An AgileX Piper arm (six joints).
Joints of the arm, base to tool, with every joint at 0 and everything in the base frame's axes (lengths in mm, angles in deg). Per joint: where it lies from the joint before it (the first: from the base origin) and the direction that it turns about. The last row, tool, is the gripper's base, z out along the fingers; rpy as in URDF.
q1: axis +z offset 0 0 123
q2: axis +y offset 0 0 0
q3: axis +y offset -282.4 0 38.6
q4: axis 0.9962 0 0.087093 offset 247.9 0 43.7
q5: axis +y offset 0 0 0
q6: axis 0.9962 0 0.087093 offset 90.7 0 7.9
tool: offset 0 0 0 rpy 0 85.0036 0
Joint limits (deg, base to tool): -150..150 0..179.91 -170..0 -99.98..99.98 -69.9..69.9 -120..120
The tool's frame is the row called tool.
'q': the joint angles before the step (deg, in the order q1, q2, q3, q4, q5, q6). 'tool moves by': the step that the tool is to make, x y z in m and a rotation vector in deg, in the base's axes. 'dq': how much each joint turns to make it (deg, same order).
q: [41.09, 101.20, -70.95, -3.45, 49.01, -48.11]
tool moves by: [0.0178, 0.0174, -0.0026, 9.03, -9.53, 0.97]
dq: [0.01, 1.80, 0.01, 0.34, -14.97, -0.37]
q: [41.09, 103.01, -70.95, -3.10, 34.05, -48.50]
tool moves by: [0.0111, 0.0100, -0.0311, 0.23, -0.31, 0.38]
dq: [0.00, 5.27, -0.01, -0.22, -5.65, 0.00]
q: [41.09, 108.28, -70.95, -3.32, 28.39, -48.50]
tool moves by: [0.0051, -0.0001, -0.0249, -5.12, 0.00, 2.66]
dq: [0.01, 3.68, 0.00, -4.69, -0.32, 0.01]
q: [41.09, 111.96, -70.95, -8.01, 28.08, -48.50]
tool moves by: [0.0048, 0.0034, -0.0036, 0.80, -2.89, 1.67]
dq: [0.00, 0.92, -0.01, -2.04, -3.66, 0.01]
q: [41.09, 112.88, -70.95, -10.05, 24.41, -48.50]
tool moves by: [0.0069, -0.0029, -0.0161, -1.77, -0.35, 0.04]
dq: [-0.72, 2.49, -0.02, -3.27, -1.47, 1.70]
